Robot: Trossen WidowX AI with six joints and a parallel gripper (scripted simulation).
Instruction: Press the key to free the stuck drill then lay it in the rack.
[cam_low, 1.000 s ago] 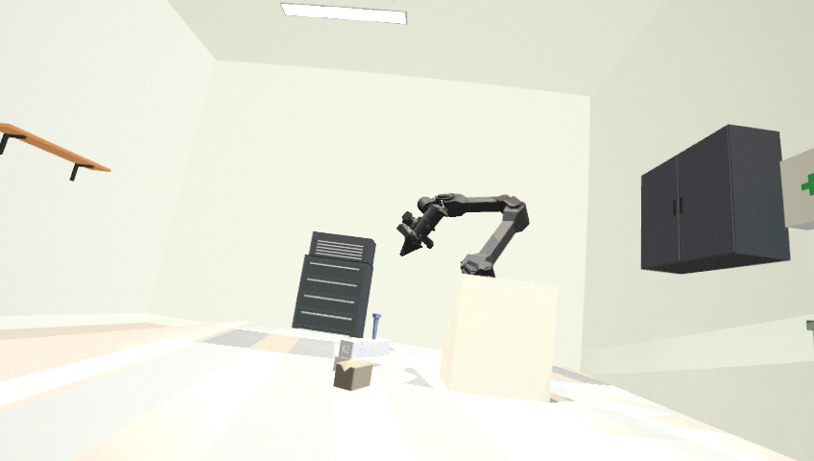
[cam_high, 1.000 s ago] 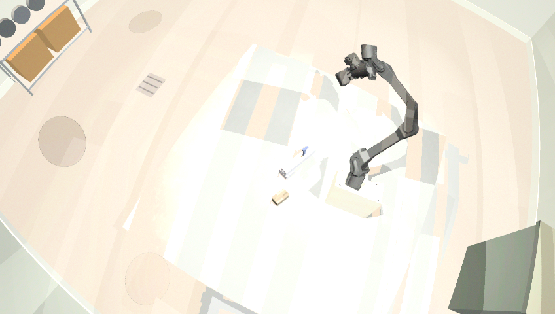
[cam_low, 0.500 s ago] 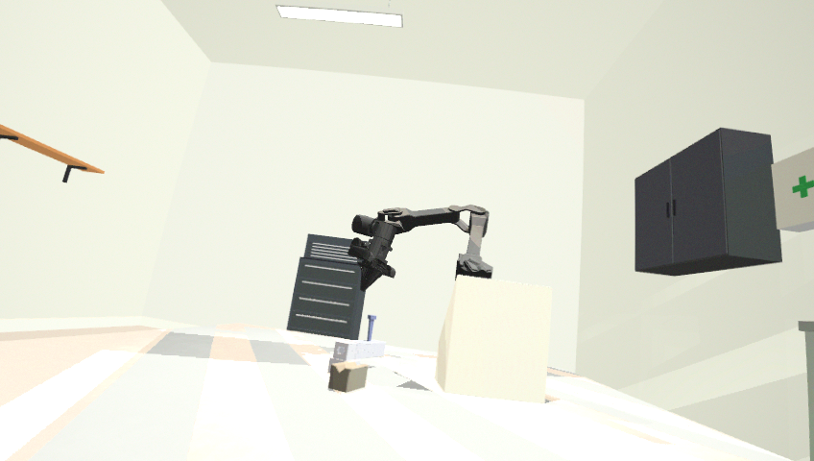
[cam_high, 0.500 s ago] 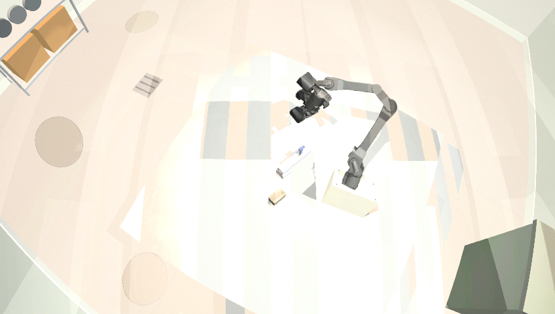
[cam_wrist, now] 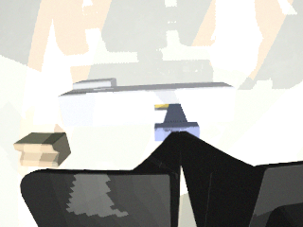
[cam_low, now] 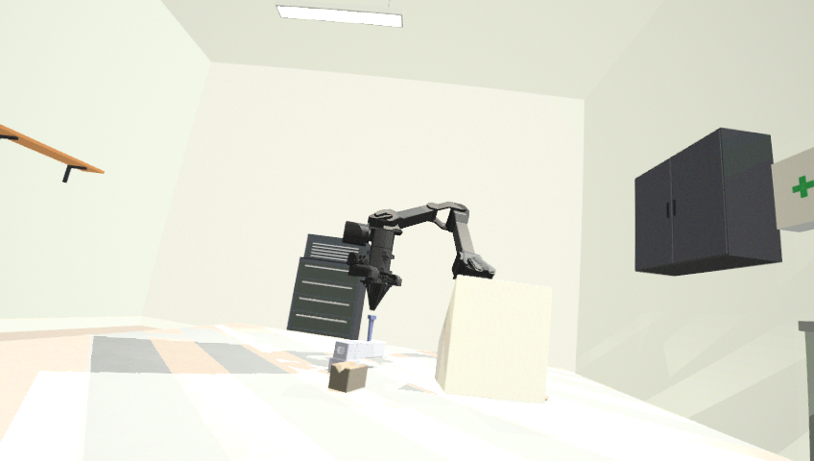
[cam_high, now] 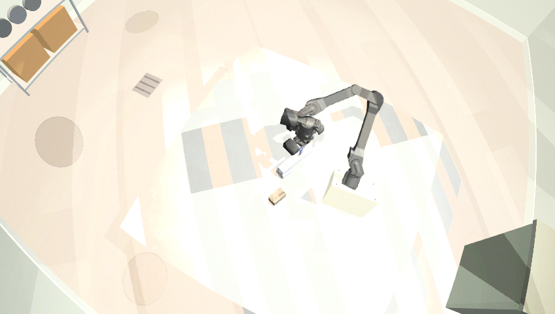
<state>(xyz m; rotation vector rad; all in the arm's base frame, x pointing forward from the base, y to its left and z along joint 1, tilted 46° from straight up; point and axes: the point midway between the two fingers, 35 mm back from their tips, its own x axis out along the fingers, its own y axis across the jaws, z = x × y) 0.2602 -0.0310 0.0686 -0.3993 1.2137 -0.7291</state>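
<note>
My gripper tip is 40 mm above the blue key. From my gripper tip the other things lie so: drill: 10 mm ahead, 50 mm to the left, 90 mm below; fixture: 10 mm ahead, 30 mm to the left, 100 mm below.
</note>
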